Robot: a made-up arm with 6 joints.
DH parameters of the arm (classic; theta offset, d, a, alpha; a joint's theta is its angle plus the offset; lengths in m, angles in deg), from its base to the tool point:
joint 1: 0 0.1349 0 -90
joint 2: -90 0 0.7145 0
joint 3: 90 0.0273 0 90
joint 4: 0 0.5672 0 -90
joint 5: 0 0 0 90
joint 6: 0 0.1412 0 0
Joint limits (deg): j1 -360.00..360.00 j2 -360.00..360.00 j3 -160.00..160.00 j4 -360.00..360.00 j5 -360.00..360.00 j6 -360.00..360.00
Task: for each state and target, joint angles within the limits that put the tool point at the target. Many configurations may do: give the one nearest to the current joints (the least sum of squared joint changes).
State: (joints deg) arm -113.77 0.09 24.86 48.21 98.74 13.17
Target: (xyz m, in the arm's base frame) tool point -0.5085 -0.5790 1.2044
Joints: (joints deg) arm -140.50 25.76 12.20 45.97 71.18 13.17
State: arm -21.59 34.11 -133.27 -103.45 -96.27 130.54
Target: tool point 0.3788 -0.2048 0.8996
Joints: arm -49.54 67.06 -100.71 -113.63 -98.31 130.54
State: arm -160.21 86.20 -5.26 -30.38 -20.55 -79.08
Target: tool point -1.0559 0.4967 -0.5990
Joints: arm -207.49 108.56 30.21 -29.94 -15.97 -79.08
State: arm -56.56 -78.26 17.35 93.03 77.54 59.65
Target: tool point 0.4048 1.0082 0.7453
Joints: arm -102.96 -74.95 32.72 89.32 87.97 59.65
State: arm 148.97 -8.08 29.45 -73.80 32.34 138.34
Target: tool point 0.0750 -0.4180 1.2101
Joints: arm 94.80 -55.33 66.78 -66.86 31.09 138.34
